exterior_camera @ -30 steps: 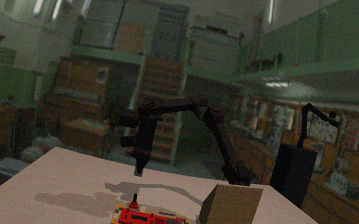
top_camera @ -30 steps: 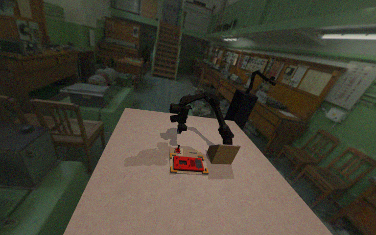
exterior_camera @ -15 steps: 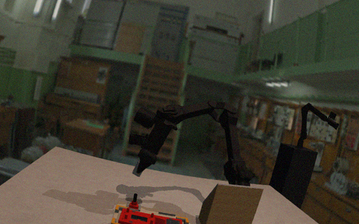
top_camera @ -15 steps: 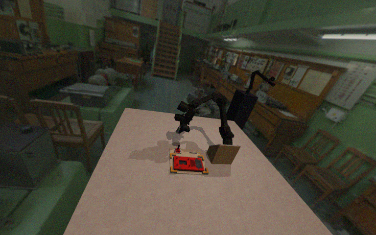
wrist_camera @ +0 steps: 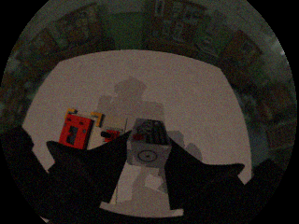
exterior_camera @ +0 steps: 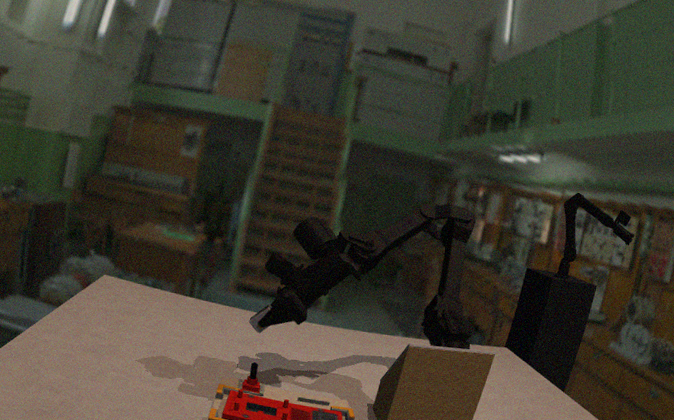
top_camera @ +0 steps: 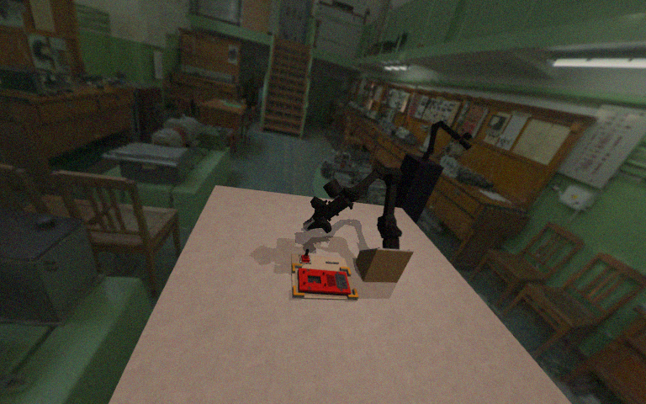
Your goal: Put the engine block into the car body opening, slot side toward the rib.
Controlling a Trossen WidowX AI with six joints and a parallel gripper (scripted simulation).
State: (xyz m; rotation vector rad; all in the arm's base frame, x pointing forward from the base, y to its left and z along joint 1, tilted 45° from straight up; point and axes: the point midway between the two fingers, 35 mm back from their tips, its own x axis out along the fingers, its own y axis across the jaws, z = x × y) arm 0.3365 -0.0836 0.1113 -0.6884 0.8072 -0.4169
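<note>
The dark post lies 90 mm to the left of my gripper tip and 80 mm below it. From my gripper tip the other things lie so: engine block: 10 mm behind, 10 mm above.
</note>
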